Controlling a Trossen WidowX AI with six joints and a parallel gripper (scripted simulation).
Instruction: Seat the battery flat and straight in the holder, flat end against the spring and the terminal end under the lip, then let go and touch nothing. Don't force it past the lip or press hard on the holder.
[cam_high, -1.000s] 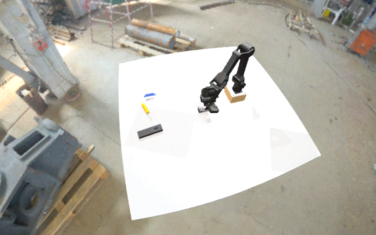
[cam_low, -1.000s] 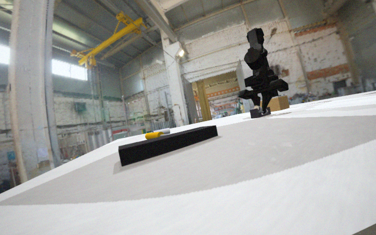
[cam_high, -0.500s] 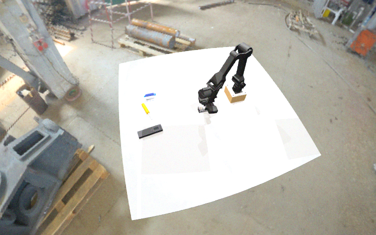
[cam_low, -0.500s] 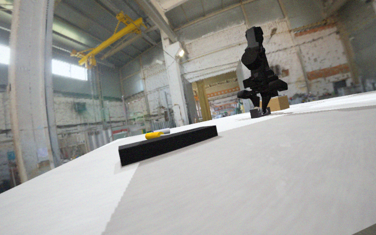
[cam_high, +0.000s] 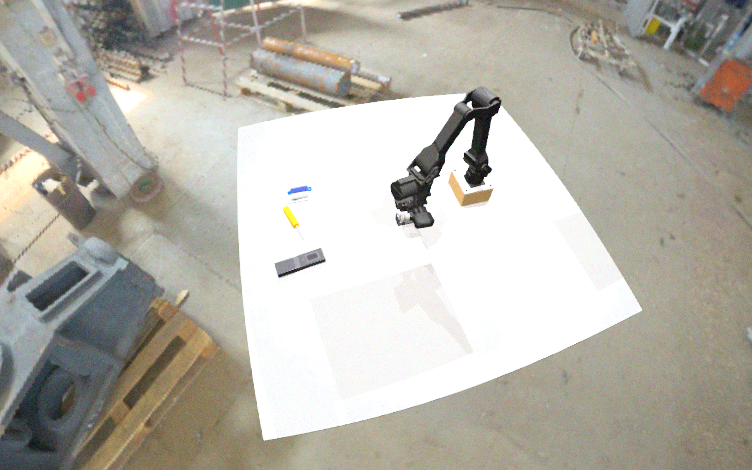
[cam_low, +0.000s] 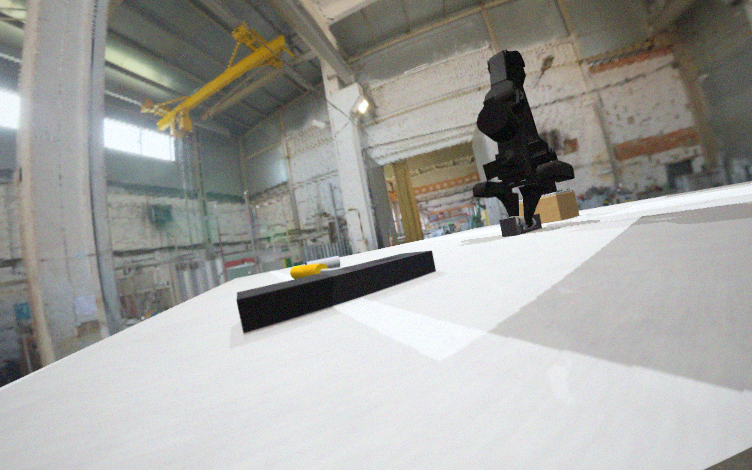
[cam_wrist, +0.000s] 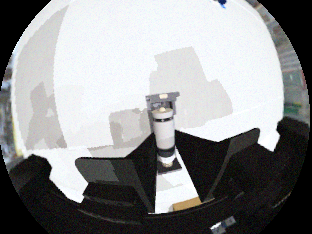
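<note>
My gripper tip is 1 cm below the battery. Also, from my gripper tip: white item 34 cm ahead, 22 cm to the right; yellow-handled screwdriver 38 cm ahead, 8 cm to the right; flat black box 39 cm ahead, 7 cm to the left.
</note>
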